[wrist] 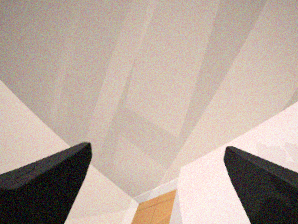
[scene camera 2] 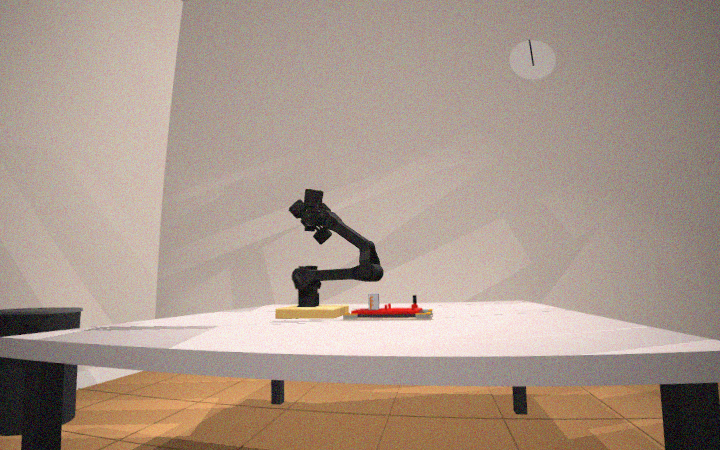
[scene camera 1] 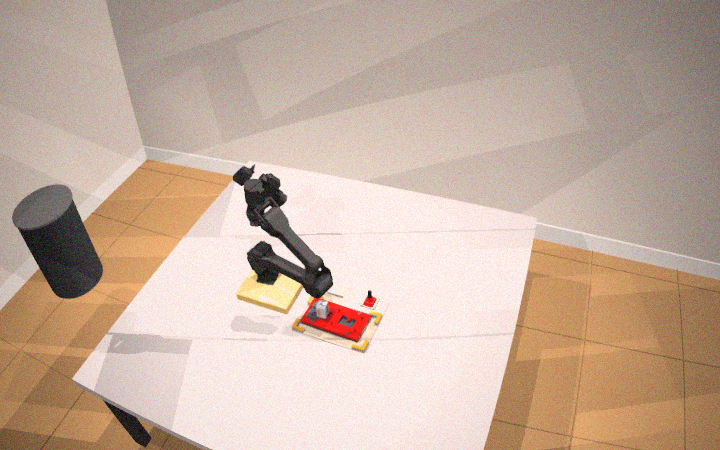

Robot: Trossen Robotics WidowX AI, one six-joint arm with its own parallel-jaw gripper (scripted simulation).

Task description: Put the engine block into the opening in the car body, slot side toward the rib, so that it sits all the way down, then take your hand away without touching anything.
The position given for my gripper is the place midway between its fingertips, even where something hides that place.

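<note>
I can see my gripper [scene camera 1: 263, 171], and from the wrist view I can see my gripper [wrist: 158, 152] as well. The gripper is open, and it holds nothing.
</note>
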